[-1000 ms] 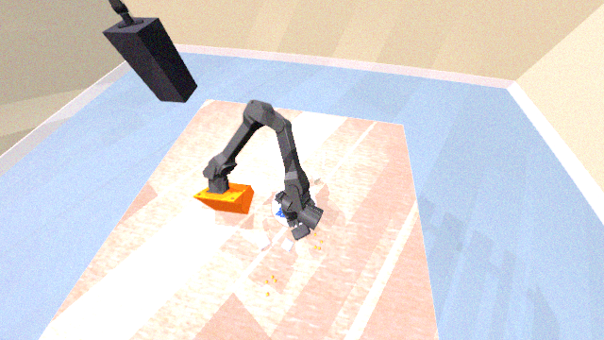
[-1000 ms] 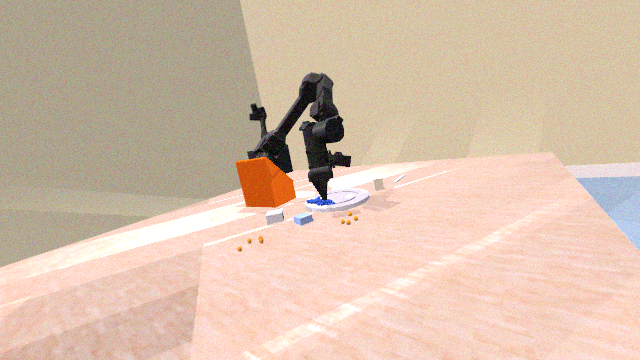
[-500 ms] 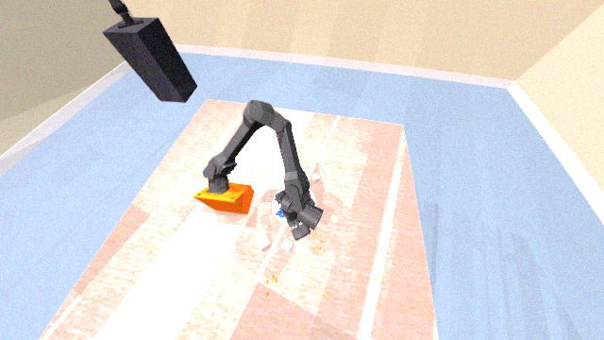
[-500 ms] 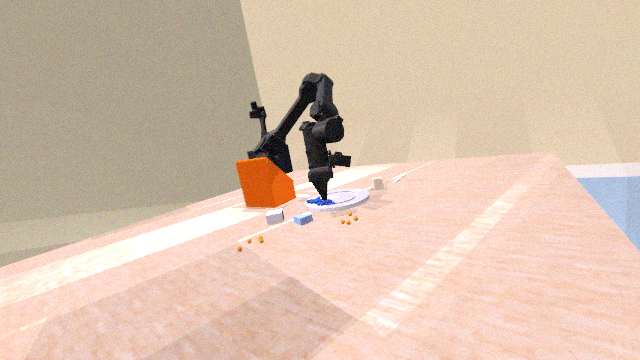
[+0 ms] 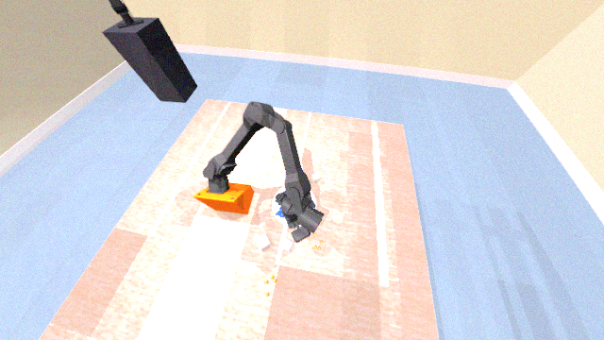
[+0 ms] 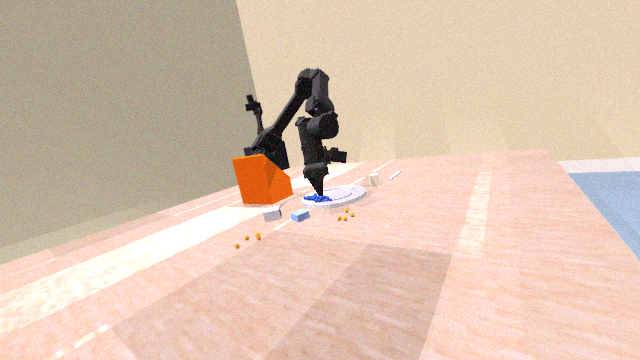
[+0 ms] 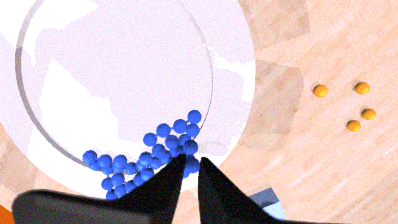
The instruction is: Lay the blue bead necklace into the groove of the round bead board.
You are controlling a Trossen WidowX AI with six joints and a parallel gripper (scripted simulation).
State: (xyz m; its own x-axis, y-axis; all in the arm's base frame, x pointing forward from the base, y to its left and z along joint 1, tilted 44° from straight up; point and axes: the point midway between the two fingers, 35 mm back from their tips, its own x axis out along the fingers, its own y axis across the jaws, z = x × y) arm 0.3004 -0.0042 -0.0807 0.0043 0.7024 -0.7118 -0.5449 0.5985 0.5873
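My gripper tip is 70 mm to the right of the round white bead board, 20 mm above it and 10 mm past it. Round my gripper tip: white block (110 mm behind, 90 mm to the right, 20 mm below); light blue cube (100 mm to the right, 20 mm below, 10 mm behind); beige cube (210 mm to the left, 80 mm ahead, 10 mm below).
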